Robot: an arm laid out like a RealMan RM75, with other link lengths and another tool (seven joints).
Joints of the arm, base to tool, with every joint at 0 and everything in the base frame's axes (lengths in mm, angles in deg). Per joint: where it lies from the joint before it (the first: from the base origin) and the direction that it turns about. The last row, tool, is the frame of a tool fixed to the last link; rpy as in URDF.
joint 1: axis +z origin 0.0 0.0 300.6
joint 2: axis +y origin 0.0 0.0 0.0
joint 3: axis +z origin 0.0 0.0 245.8
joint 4: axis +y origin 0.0 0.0 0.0
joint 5: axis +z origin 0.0 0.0 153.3
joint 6: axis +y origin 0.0 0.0 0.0
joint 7: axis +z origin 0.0 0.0 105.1
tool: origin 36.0 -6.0 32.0 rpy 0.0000 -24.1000 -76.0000
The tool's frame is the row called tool.
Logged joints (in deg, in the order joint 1, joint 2, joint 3, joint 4, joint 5, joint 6, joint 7), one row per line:
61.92 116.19 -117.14 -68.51 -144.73 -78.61 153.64
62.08 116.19 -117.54 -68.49 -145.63 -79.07 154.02
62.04 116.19 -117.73 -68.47 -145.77 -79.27 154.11
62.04 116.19 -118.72 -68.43 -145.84 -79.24 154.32
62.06 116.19 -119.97 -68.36 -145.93 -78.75 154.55
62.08 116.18 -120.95 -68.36 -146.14 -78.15 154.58
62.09 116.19 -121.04 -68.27 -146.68 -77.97 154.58
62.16 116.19 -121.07 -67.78 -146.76 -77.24 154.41
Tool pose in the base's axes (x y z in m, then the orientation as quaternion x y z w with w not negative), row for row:
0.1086 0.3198 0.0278 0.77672 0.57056 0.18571 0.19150
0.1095 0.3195 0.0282 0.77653 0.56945 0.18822 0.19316
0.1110 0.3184 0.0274 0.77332 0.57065 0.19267 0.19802
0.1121 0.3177 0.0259 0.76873 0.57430 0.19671 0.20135
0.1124 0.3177 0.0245 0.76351 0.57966 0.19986 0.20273
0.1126 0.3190 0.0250 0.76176 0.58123 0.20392 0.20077
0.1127 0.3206 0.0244 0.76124 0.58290 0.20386 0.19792
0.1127 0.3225 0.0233 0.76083 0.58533 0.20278 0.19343
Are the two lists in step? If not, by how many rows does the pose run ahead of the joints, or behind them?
The pose runs 1 row ahead of the joints: the pose in row i belongs to the joints in row i + 1.
